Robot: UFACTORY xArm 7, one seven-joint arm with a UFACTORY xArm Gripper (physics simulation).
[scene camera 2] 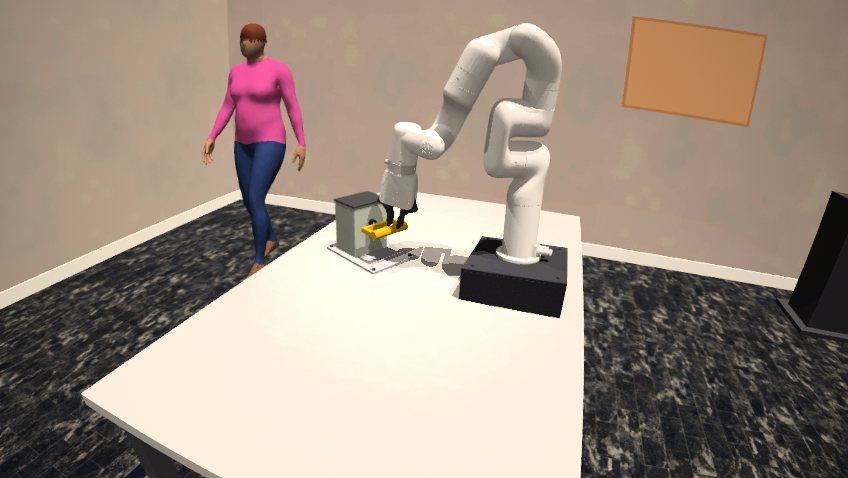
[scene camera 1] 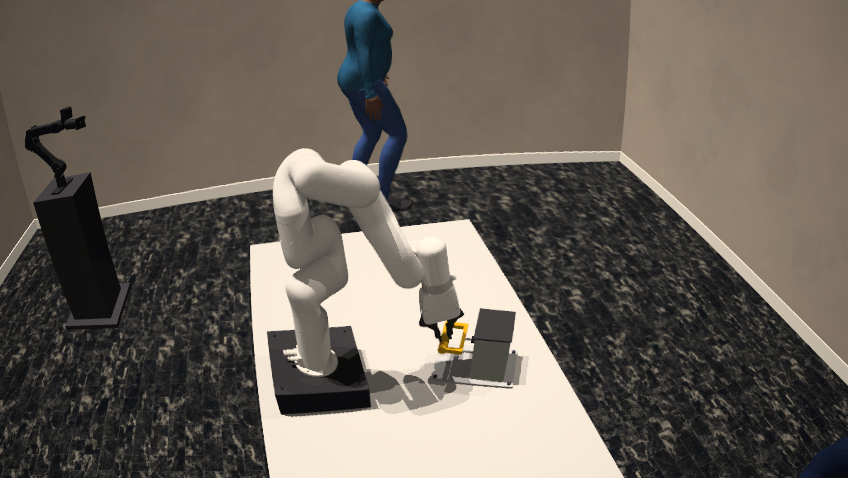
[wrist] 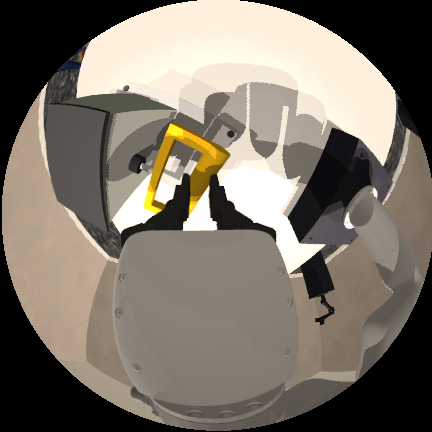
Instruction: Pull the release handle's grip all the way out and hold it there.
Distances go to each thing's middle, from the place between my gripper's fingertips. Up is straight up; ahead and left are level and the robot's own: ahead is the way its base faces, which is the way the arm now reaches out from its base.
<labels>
Right now my hand is 100 mm short of the pale base plate [scene camera 1: 450,368], 20 mm to the left of it and 110 mm above it.
</labels>
